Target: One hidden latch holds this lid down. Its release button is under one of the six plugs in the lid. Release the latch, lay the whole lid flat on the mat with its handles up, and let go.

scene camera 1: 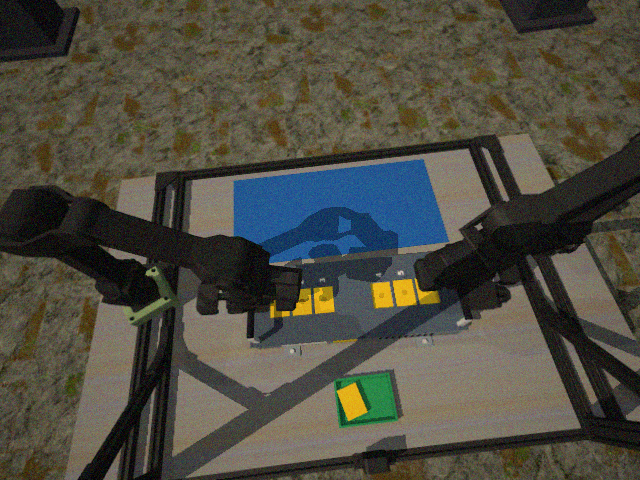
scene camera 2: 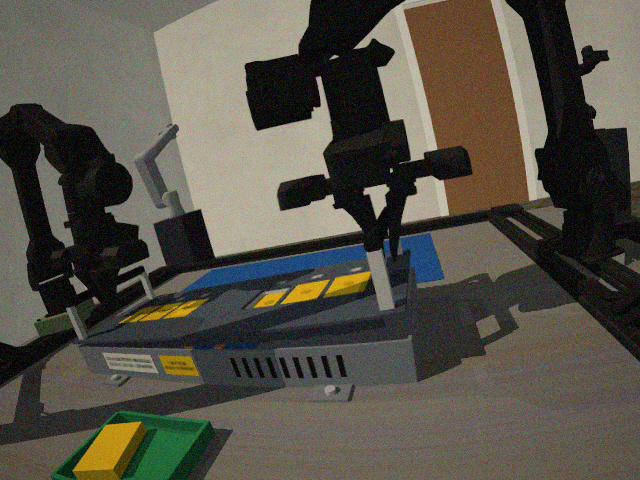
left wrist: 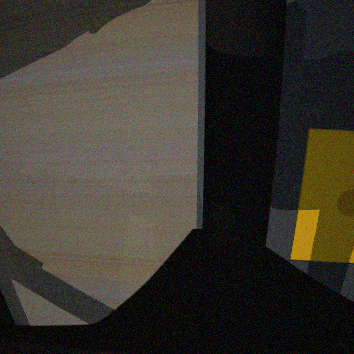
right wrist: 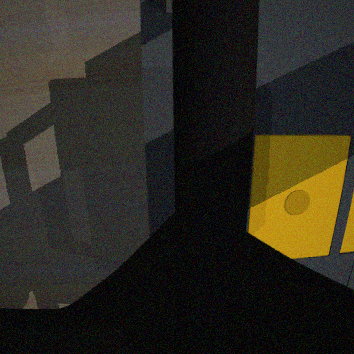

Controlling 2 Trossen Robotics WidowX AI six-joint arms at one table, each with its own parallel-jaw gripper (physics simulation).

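Places are measured from the left arm's base along level axes (x ahead, y left, z up), in centimetres.
Where they show: left gripper, fingertip midpoint: (scene camera 1: pixel 253 307) (scene camera 2: pixel 110 307) (left wrist: pixel 215 239); right gripper, fingertip midpoint: (scene camera 1: pixel 451 286) (scene camera 2: pixel 389 261) (right wrist: pixel 193 225); left arm's base, link origin: (scene camera 1: pixel 143 294) (scene camera 2: pixel 63 309); right arm's base, link origin: (scene camera 1: pixel 539 246) (scene camera 2: pixel 590 252).
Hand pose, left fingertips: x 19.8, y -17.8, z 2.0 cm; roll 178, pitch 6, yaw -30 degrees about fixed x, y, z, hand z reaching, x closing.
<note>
Things, the pixels of their centre, and the offset from my left fingertips. "pt": a spot on its surface instead. Level surfaces: height alone.
- grey lid, surface spot: (scene camera 2: pixel 237 316) pt dx +21.6, dy -17.0, dz -0.7 cm
- upright grey handle, surface spot: (scene camera 2: pixel 381 281) pt dx +34.3, dy -27.7, dz +2.6 cm
- blue mat, surface height: dz -7.1 cm
- green tray, body centre: (scene camera 2: pixel 133 455) (scene camera 1: pixel 364 399) dx +9.9, dy -28.3, dz -6.4 cm
- loose yellow plug, body centre: (scene camera 2: pixel 111 449) (scene camera 1: pixel 351 401) dx +7.4, dy -27.0, dz -6.2 cm
The grey lid (scene camera 1: pixel 353 314) (scene camera 2: pixel 237 316) carries yellow plugs (scene camera 1: pixel 405 291) (scene camera 2: pixel 304 291) (left wrist: pixel 326 197) (right wrist: pixel 298 200) in two groups. It hangs slightly raised and tilted over the grey base box (scene camera 2: pixel 366 362). My left gripper (scene camera 1: pixel 258 310) is at the lid's left end, shut on the handle there, with its fingertips hidden under the wrist. My right gripper (scene camera 1: pixel 461 305) (scene camera 2: pixel 385 250) is shut on the upright grey handle (scene camera 2: pixel 381 281) at the lid's right end. The blue mat (scene camera 1: pixel 347 200) (scene camera 2: pixel 423 257) lies just behind the box.
A green tray (scene camera 1: pixel 380 400) (scene camera 2: pixel 175 443) in front of the box holds one loose yellow plug (scene camera 1: pixel 351 401) (scene camera 2: pixel 109 450). A black frame (scene camera 1: pixel 328 159) runs around the table top. A grey stand (scene camera 2: pixel 156 162) rises at the back left in scene camera 2.
</note>
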